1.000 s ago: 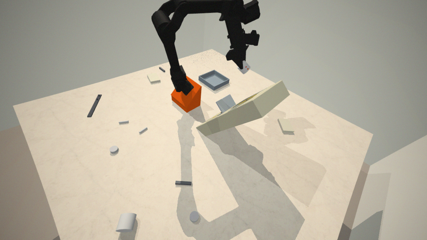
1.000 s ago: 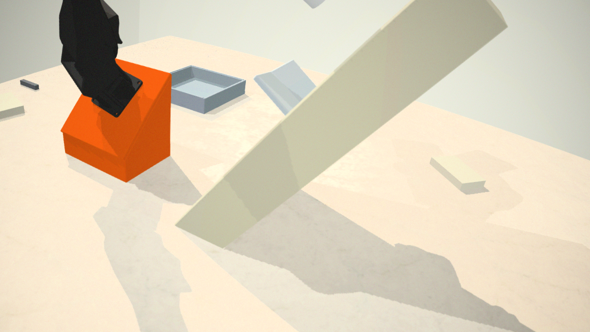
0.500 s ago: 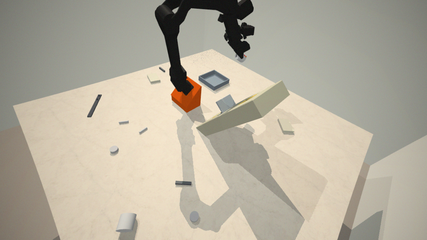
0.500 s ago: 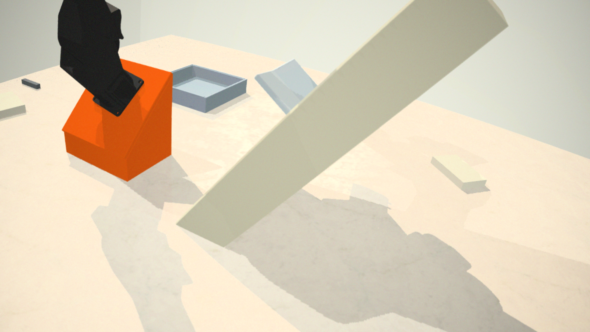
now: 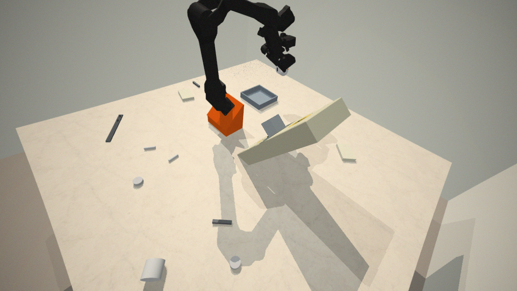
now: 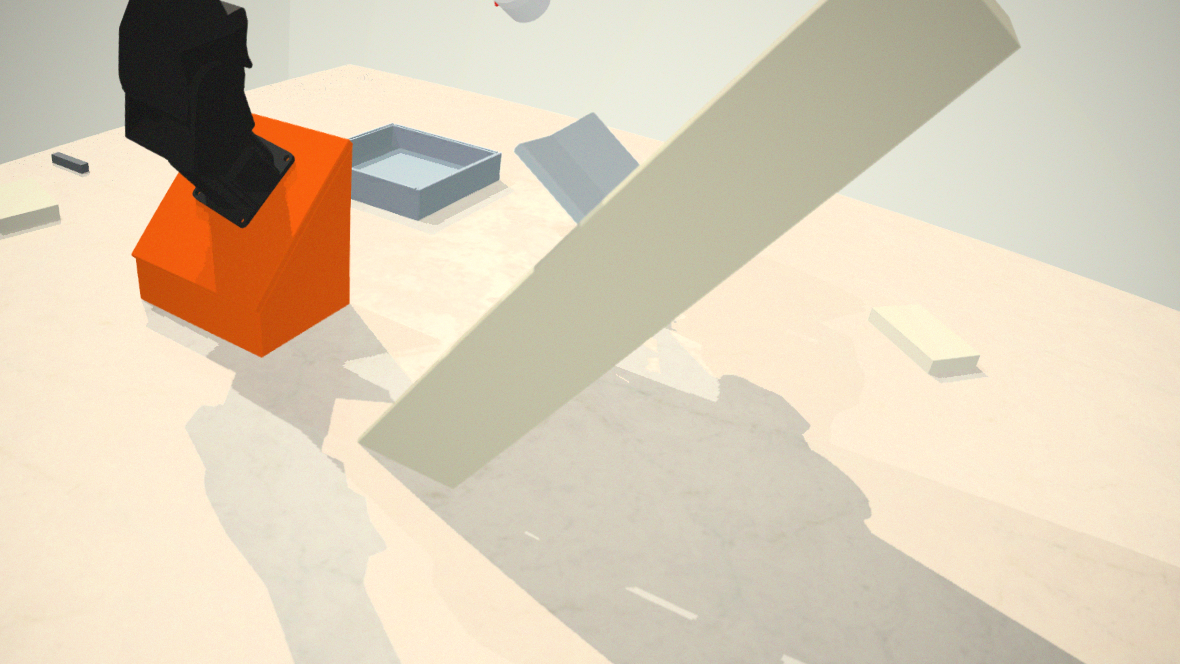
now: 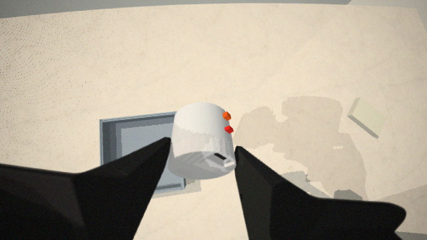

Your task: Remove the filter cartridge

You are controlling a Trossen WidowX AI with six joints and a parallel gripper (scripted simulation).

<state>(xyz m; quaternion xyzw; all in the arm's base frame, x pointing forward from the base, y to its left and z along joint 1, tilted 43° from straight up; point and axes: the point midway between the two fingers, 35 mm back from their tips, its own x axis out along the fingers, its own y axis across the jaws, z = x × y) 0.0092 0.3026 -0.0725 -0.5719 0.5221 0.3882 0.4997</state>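
My gripper tip is 110 mm past the grey tray, 10 mm to the left of it and 210 mm above it. Also, from my gripper tip: cream service panel 300 mm ahead, 250 mm to the right, 50 mm below; filter cartridge right at my gripper tip.
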